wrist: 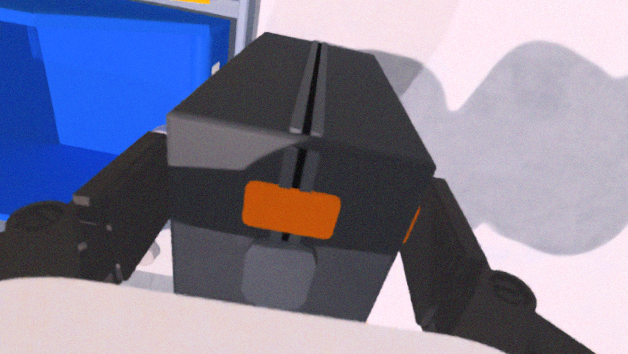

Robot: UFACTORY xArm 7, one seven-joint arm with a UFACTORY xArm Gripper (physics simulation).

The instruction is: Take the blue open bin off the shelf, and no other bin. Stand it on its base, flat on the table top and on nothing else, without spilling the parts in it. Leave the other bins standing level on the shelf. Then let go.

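Places are measured from the arm's base along level axes (x ahead, y left, z up), in centimetres.
Pixels of known places: gripper, fingertip midpoint: [293,190].
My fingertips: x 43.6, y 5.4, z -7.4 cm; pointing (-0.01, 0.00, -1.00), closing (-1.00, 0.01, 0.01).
Note:
Behind a point stands the place of what it marks.
The blue open bin [130,85] {x 54.2, y 5.8, z -16.6 cm} shows in part at the upper left of the wrist view, on the shelf, with its open side towards me. No parts can be made out inside it. My gripper [293,190] {x 43.6, y 5.4, z -7.4 cm} is open, its two dark fingers wide apart at the left and right. A dark grey case [215,195] {x 45.5, y 3.9, z -4.5 cm} with orange latches fills most of the gap between the fingers and hides their inner edges. Whether the fingers touch it cannot be told. The left finger covers the lower right part of the blue bin. The case hides what lies behind it.
A grey shelf post [246,30] {x 47.2, y 1.7, z -15.8 cm} rises just right of the blue bin. A strip of a yellow bin [192,1] {x 48.9, y 0.4, z -12.9 cm} shows at the top edge, above the blue one. A small pale round thing [149,254] {x 54.1, y 18.8, z -15.6 cm} shows beside the left finger. Grey shadows fall on the pale surface at the right.

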